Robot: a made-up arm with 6 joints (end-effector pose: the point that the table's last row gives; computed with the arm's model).
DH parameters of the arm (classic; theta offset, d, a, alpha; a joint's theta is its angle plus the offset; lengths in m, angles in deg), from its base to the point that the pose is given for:
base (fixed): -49.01 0 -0.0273 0
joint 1: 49.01 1.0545 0.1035 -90
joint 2: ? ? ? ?
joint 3: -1.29 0.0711 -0.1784 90
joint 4: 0 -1.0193 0.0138 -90
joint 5: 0 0.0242 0.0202 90
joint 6: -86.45 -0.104 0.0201 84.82
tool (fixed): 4.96 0.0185 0 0
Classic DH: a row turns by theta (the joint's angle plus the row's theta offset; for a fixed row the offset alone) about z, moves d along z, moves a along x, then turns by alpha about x.
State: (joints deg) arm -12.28 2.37 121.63 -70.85 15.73 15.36
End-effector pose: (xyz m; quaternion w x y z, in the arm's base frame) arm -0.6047 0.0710 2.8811 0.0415 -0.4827 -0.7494 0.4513
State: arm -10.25 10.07 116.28 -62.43 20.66 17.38
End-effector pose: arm -0.2722 -0.0166 3.0037 0.1713 -0.4732 -0.7566 0.4175
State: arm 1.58 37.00 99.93 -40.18 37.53 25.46
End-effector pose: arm 0.9541 -0.0462 2.8983 0.5071 -0.4278 -0.6354 0.3952
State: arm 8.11 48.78 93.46 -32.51 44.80 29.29
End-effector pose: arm 1.4057 0.1283 2.6199 0.5897 -0.4192 -0.5404 0.4296
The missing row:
joint 2: 88.71 0 -0.9378 180
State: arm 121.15 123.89 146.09 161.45 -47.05 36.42
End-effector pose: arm -0.8505 1.6037 1.2090 0.4912 -0.8697 0.0337 0.0346
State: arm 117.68 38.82 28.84 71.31 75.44 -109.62
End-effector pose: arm -0.8261 1.5763 1.8625 0.7641 -0.3053 -0.0793 -0.5628
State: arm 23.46 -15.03 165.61 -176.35 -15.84 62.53
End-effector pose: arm -1.1528 -0.5453 1.6922 0.7528 0.3977 0.4060 -0.3321
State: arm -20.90 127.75 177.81 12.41 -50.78 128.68
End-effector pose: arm 1.3229 -0.6210 1.3408 0.2650 -0.4440 0.8278 0.2179
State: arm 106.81 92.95 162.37 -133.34 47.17 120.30
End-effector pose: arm -0.3190 1.2890 2.1296 0.0547 0.2659 -0.3292 0.9044
